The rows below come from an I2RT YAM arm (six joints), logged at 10 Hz.
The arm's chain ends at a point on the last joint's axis. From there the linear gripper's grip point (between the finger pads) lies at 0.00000 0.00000 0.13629 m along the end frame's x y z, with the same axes.
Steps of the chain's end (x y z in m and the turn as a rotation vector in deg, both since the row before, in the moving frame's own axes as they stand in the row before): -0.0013 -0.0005 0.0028 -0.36 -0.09 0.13; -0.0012 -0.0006 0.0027 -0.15 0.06 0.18; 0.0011 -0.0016 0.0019 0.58 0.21 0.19; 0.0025 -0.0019 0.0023 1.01 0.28 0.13; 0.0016 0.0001 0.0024 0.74 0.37 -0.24; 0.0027 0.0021 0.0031 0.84 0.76 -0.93; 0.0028 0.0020 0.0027 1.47 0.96 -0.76
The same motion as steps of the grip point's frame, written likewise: -0.0015 0.0004 0.0028 -0.36 -0.09 0.13; -0.0011 -0.0002 0.0027 -0.15 0.06 0.18; 0.0016 -0.0030 0.0019 0.58 0.21 0.19; 0.0032 -0.0043 0.0023 1.01 0.28 0.13; 0.0025 -0.0017 0.0024 0.74 0.37 -0.24; 0.0045 0.0001 0.0031 0.84 0.76 -0.93; 0.0051 -0.0015 0.0026 1.47 0.96 -0.76
